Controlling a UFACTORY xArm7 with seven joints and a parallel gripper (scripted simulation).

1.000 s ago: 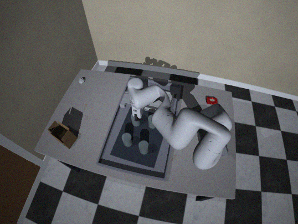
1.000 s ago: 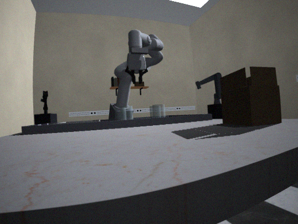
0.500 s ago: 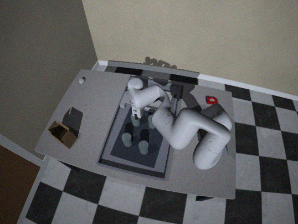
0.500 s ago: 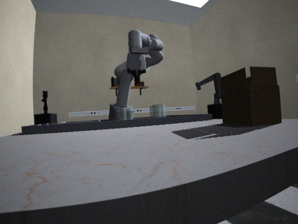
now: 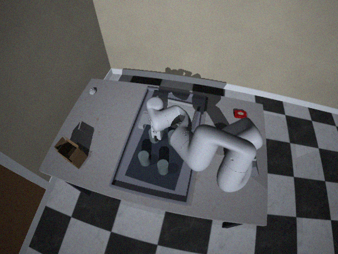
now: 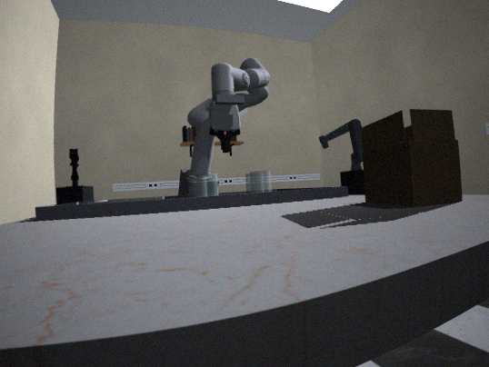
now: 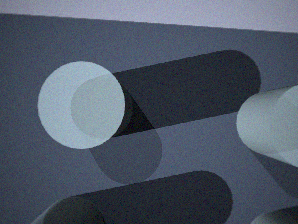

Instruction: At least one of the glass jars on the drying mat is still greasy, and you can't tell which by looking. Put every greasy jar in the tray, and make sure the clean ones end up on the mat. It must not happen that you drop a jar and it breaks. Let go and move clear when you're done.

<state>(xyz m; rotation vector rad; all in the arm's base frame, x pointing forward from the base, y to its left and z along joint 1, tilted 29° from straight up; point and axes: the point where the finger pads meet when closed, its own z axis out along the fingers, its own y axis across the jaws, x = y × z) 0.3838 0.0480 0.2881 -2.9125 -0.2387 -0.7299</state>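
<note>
Now: hand 1 cm to the right of the dark drying mat and 18 cm above it. Round my hand: light grey tray: 5 cm ahead, 31 cm to the right, 18 cm below; then red object: 40 cm behind, 52 cm to the right, 17 cm below; then cardboard box: 50 cm ahead, 29 cm to the left, 12 cm below.
</note>
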